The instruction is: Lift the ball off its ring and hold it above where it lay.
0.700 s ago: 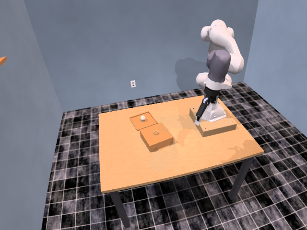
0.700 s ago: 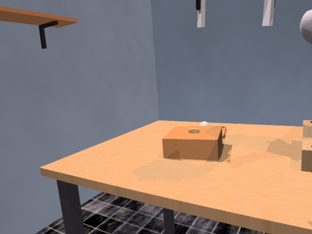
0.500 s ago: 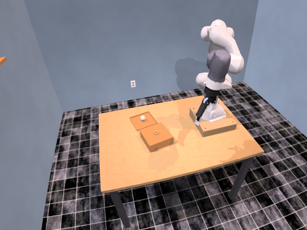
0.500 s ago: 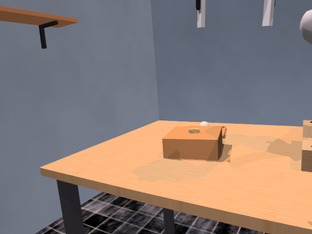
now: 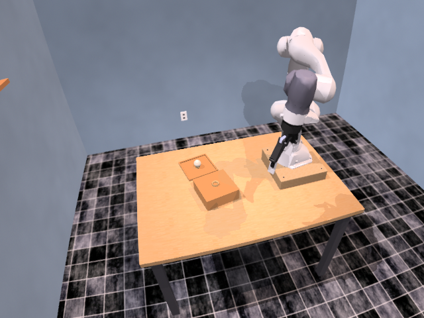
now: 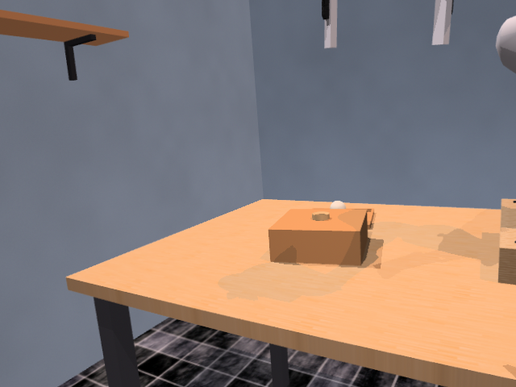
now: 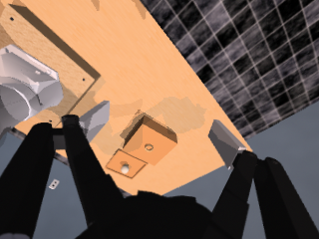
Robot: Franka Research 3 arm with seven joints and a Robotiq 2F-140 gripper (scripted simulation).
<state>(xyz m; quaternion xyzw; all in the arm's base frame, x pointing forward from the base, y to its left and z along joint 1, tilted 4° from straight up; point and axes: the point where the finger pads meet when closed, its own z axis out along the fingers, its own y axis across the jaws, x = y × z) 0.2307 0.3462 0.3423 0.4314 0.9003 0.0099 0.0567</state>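
My hand is 29 cm short of the white ball, 53 cm to the left of it and 36 cm above it. Round my hand: shallow tray (29 cm ahead, 53 cm to the right, 39 cm below); stand (23 cm ahead, 27 cm to the right, 33 cm below).
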